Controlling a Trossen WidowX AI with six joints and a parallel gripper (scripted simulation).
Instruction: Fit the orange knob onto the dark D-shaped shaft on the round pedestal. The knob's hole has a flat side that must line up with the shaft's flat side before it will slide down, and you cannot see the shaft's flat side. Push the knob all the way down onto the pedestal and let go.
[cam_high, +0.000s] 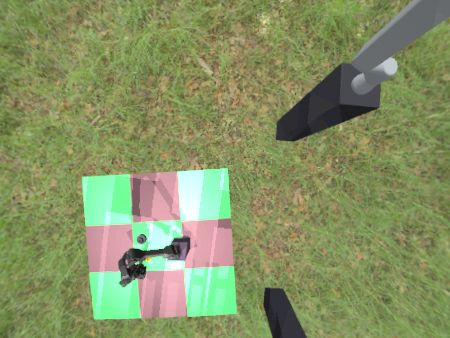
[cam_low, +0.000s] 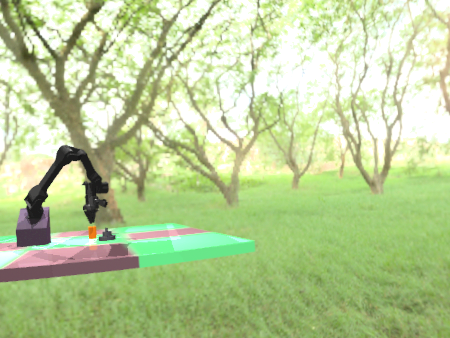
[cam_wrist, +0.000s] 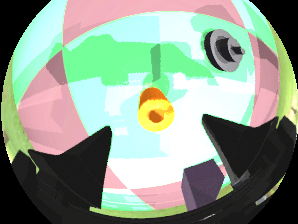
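Right now the orange knob is 50 mm below my gripper tip. From my gripper tip the other things lie so: dark pedestal: 140 mm to the right, 90 mm ahead, 50 mm below.
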